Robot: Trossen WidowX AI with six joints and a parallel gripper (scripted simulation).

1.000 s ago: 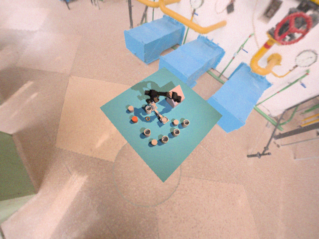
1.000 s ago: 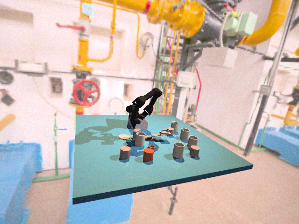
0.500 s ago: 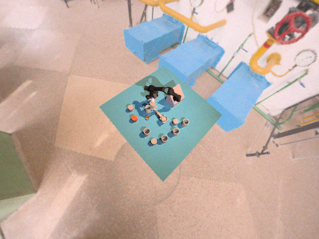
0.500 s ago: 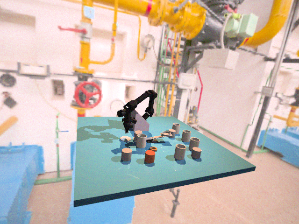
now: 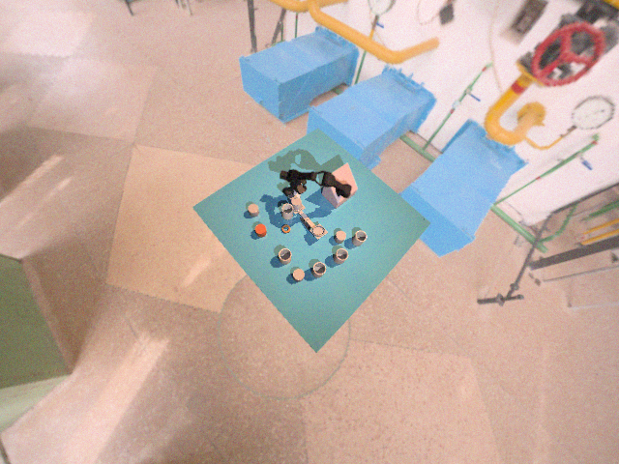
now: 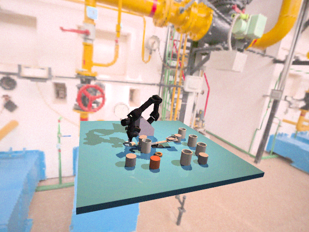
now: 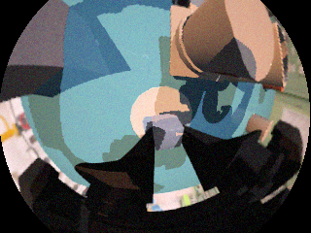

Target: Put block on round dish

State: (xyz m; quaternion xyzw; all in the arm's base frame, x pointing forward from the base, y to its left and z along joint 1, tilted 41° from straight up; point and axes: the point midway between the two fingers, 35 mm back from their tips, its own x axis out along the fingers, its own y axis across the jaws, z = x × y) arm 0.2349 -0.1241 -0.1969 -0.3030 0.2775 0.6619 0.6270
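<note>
My gripper tip is now 10 mm below the block. Also, from my gripper tip: flat round dish: 30 mm below; balance: 240 mm to the left, 70 mm ahead, 10 mm above; orange ring: 220 mm ahead, 190 mm to the left, 20 mm below.
</note>
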